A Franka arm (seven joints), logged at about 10 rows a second.
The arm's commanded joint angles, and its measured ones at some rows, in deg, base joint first. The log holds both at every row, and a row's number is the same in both.
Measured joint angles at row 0: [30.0, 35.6, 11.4, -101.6, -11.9, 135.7, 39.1]
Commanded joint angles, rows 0 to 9: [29.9, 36.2, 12.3, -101.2, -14.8, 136.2, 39.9]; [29.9, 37.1, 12.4, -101.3, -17.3, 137.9, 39.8]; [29.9, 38.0, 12.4, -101.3, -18.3, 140.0, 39.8]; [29.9, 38.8, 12.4, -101.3, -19.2, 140.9, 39.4]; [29.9, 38.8, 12.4, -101.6, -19.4, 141.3, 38.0]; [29.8, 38.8, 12.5, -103.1, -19.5, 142.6, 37.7]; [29.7, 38.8, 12.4, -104.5, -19.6, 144.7, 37.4]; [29.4, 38.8, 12.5, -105.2, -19.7, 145.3, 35.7]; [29.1, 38.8, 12.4, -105.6, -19.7, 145.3, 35.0]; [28.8, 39.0, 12.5, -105.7, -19.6, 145.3, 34.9]
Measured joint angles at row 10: [29.9, 39.1, 12.0, -103.8, -18.3, 144.5, 35.6]
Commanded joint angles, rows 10 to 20: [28.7, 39.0, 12.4, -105.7, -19.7, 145.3, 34.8]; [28.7, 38.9, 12.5, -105.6, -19.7, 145.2, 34.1]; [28.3, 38.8, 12.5, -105.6, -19.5, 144.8, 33.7]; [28.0, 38.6, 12.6, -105.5, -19.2, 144.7, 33.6]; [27.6, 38.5, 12.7, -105.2, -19.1, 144.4, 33.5]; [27.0, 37.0, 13.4, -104.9, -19.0, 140.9, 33.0]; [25.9, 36.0, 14.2, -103.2, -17.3, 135.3, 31.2]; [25.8, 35.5, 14.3, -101.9, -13.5, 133.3, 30.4]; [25.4, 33.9, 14.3, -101.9, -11.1, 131.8, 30.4]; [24.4, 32.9, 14.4, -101.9, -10.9, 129.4, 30.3]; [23.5, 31.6, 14.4, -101.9, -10.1, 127.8, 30.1]
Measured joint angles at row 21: [25.6, 34.3, 13.3, -100.8, -11.8, 130.2, 31.0]
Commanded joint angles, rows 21 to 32: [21.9, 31.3, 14.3, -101.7, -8.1, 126.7, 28.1]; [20.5, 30.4, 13.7, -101.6, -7.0, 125.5, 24.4]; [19.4, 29.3, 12.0, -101.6, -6.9, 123.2, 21.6]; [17.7, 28.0, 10.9, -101.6, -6.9, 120.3, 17.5]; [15.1, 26.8, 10.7, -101.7, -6.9, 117.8, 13.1]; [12.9, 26.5, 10.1, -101.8, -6.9, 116.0, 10.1]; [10.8, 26.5, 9.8, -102.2, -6.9, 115.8, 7.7]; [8.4, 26.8, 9.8, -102.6, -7.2, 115.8, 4.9]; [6.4, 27.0, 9.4, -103.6, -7.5, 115.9, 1.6]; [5.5, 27.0, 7.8, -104.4, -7.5, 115.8, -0.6]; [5.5, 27.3, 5.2, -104.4, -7.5, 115.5, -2.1]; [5.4, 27.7, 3.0, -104.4, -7.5, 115.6, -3.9]
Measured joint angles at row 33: [5.6, 27.9, 5.0, -103.7, -8.0, 115.7, -1.4]
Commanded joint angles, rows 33 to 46: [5.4, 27.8, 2.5, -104.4, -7.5, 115.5, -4.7]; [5.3, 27.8, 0.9, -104.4, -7.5, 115.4, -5.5]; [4.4, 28.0, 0.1, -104.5, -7.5, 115.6, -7.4]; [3.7, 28.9, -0.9, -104.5, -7.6, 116.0, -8.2]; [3.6, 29.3, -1.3, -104.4, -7.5, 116.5, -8.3]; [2.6, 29.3, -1.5, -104.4, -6.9, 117.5, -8.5]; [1.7, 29.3, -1.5, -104.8, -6.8, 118.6, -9.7]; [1.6, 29.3, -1.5, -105.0, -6.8, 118.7, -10.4]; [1.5, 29.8, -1.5, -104.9, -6.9, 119.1, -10.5]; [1.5, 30.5, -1.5, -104.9, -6.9, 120.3, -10.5]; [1.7, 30.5, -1.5, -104.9, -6.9, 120.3, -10.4]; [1.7, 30.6, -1.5, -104.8, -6.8, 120.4, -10.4]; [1.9, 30.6, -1.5, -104.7, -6.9, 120.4, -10.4]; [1.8, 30.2, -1.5, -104.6, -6.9, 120.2, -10.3]
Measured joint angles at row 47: [2.1, 30.8, -1.7, -104.5, -7.9, 120.1, -9.4]
